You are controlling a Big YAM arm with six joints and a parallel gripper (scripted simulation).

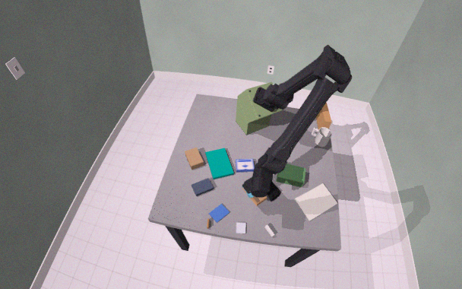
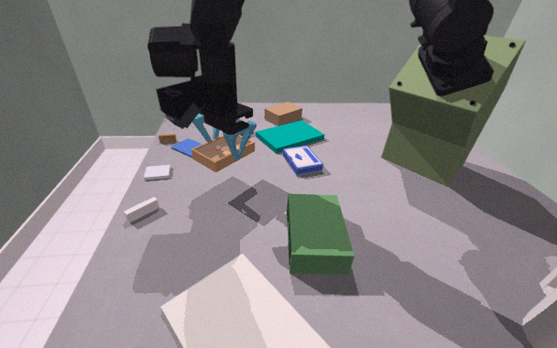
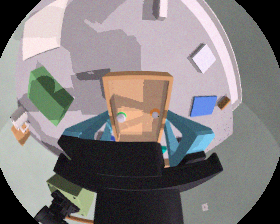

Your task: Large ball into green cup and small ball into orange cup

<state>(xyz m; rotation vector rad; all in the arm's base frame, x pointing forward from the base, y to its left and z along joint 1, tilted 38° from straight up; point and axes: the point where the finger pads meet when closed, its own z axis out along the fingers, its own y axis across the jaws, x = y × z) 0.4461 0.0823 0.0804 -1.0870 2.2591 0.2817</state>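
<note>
Right now my hand is 1 cm above the wooden puzzle. Round my hand: teal slab 12 cm behind, 23 cm to the right, 7 cm below; green block 19 cm behind, 14 cm to the left, 6 cm below; blue tile 13 cm ahead, 12 cm to the right, 8 cm below.
</note>
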